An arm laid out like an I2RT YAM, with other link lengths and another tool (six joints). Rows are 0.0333 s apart.
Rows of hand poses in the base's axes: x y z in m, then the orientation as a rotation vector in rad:
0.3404 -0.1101 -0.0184 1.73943 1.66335 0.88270
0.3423 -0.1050 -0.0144 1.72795 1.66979 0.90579
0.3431 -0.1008 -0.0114 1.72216 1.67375 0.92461
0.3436 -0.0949 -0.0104 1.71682 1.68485 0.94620
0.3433 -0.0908 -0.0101 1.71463 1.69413 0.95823
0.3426 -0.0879 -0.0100 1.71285 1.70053 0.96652
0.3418 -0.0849 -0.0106 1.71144 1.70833 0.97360
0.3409 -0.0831 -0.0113 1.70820 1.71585 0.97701
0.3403 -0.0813 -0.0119 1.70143 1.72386 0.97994
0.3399 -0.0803 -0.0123 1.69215 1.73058 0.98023
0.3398 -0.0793 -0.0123 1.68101 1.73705 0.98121
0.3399 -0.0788 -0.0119 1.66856 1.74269 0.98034
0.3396 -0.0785 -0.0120 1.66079 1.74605 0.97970
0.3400 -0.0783 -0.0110 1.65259 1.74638 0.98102
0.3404 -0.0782 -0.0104 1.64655 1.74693 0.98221
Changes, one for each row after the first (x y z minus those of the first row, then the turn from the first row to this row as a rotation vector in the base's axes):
0.0019 0.0051 0.0040 0.00908 -0.01039 0.01459
0.0027 0.0093 0.0070 0.01848 -0.01734 0.02465
0.0032 0.0152 0.0080 0.03073 -0.02080 0.04013
0.0029 0.0193 0.0083 0.03835 -0.02049 0.05055
0.0022 0.0222 0.0084 0.04346 -0.02040 0.05780
0.0014 0.0252 0.0078 0.04813 -0.01894 0.06548
0.0005 0.0270 0.0071 0.04935 -0.01765 0.07237
-0.0001 0.0288 0.0065 0.04836 -0.01800 0.08046
-0.0005 0.0298 0.0061 0.04412 -0.01976 0.08764
-0.0006 0.0308 0.0061 0.03929 -0.02292 0.09545
-0.0005 0.0313 0.0065 0.03245 -0.02675 0.10257
-0.0008 0.0316 0.0064 0.02811 -0.02918 0.10690
-0.0004 0.0318 0.0074 0.02450 -0.03413 0.11001
0.0000 0.0319 0.0080 0.02202 -0.03765 0.11258

